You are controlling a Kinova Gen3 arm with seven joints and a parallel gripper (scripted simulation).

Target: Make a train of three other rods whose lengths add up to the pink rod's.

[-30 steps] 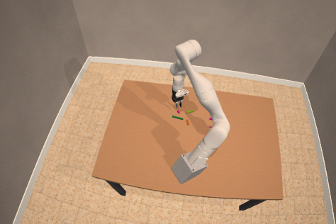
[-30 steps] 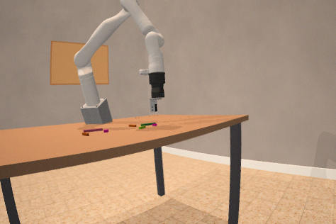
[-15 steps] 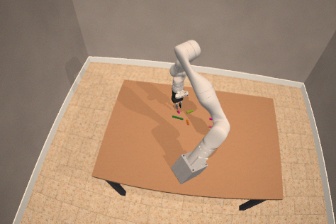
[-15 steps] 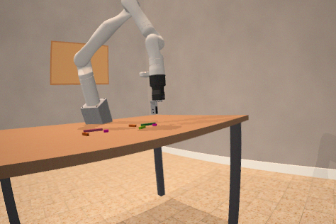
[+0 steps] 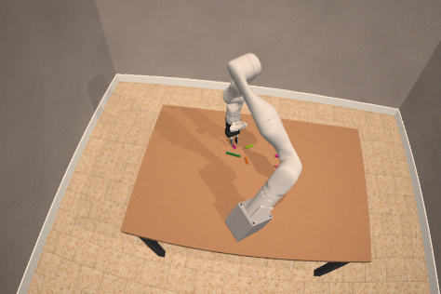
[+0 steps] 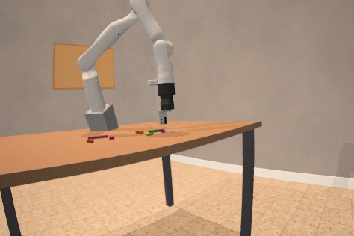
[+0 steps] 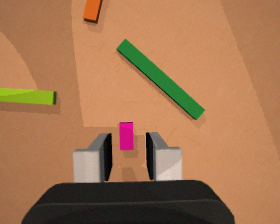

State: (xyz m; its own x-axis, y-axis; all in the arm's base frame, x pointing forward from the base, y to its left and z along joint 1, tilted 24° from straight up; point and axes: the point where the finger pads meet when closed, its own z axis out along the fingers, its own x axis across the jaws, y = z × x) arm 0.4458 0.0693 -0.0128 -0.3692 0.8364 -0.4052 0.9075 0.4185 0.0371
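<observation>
Now: hand 50 mm past the green rod, 10 mm to the right of it and 50 mm above it. Round my hand: pink rod 150 mm behind, 260 mm to the right, 50 mm below; lime rod 90 mm to the right, 50 mm below.
</observation>
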